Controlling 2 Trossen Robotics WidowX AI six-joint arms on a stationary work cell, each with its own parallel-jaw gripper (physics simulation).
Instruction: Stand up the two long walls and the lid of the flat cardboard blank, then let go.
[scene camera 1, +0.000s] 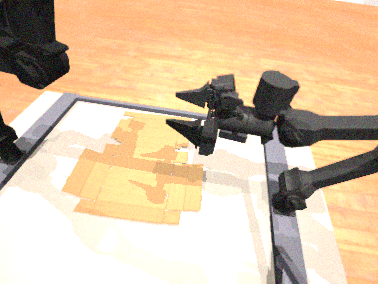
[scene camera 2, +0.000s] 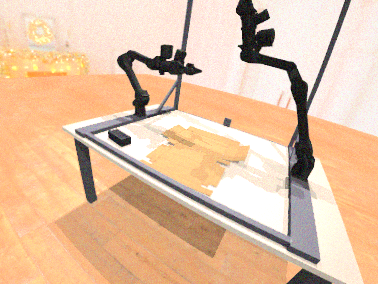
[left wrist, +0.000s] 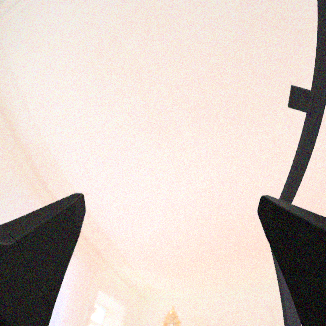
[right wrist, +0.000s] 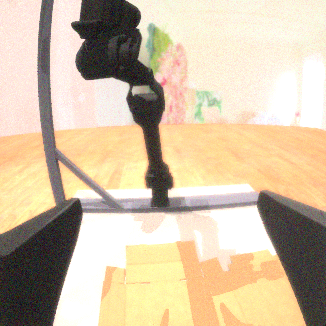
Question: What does my right gripper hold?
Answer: Nothing.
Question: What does my left gripper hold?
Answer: Nothing.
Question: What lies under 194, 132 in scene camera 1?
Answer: My right gripper.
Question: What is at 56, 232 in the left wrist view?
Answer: My left gripper.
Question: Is my right gripper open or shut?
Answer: Open.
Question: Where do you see my right gripper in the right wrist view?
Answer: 171, 204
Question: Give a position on an upright post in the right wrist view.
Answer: At 44, 27
